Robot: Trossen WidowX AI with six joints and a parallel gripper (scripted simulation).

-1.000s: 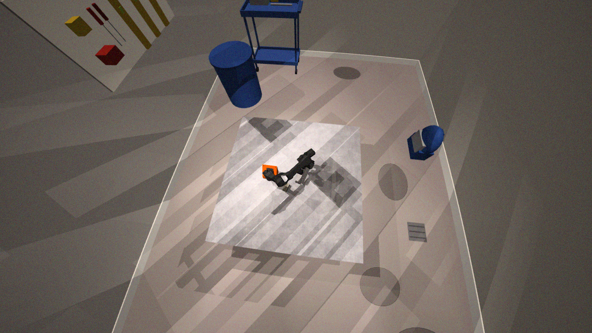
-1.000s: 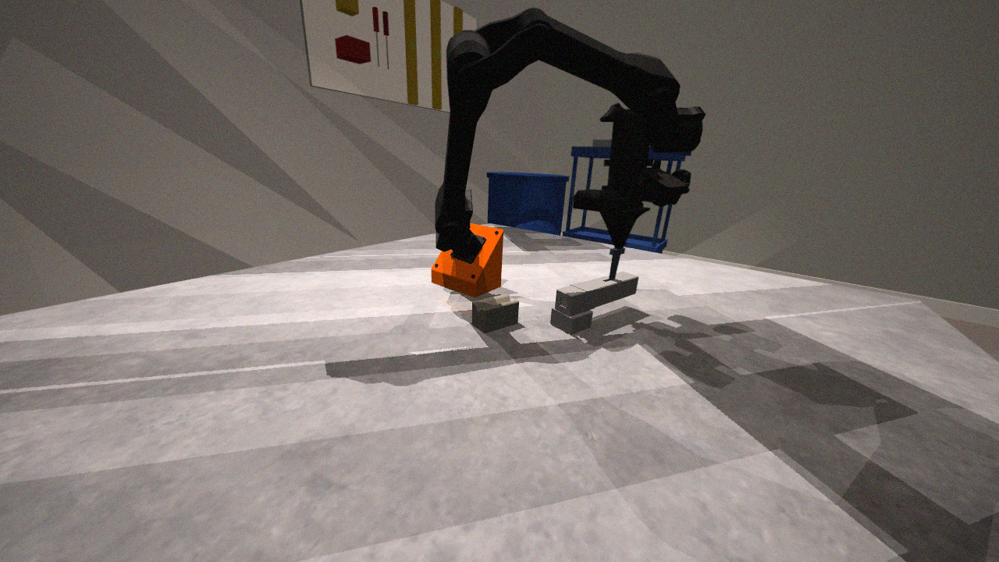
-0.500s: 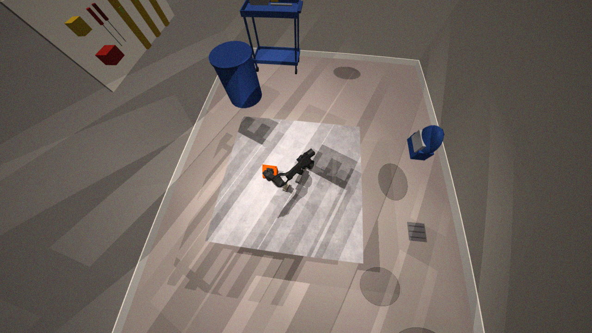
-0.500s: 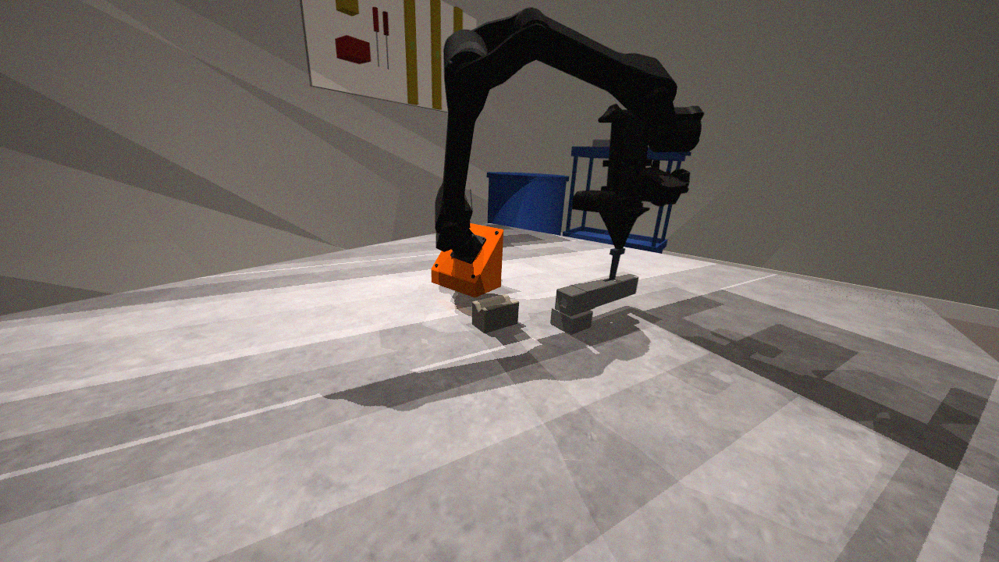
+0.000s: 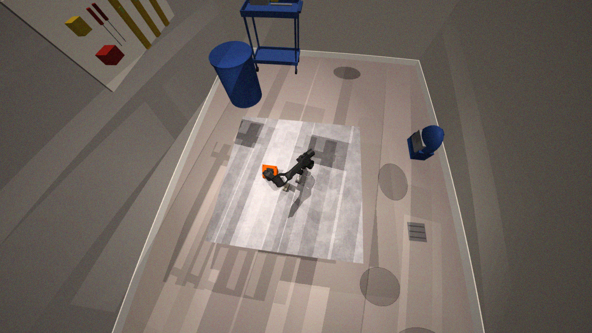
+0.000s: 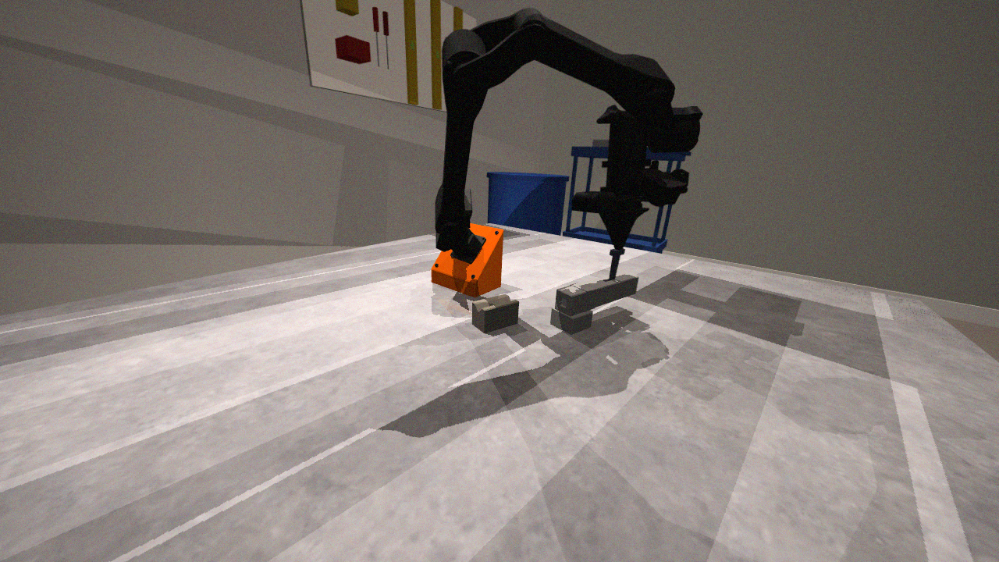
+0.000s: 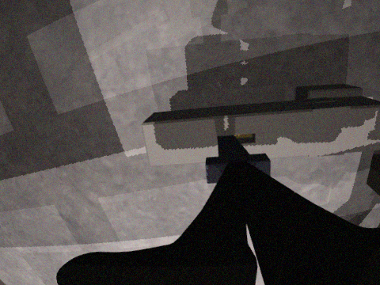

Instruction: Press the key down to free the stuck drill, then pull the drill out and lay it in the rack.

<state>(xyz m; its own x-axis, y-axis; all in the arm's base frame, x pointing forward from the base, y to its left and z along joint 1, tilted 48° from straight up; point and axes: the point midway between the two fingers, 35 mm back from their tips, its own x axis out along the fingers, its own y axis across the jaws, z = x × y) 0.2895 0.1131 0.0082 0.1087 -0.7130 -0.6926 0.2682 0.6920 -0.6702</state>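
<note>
Right now my gripper tip is 3 cm above the blue key. The rest, counted from my gripper tip: drill: 8 cm below, 5 cm to the right, 2 cm behind; then rack: 17 cm to the right, 13 cm behind, 11 cm below.
</note>
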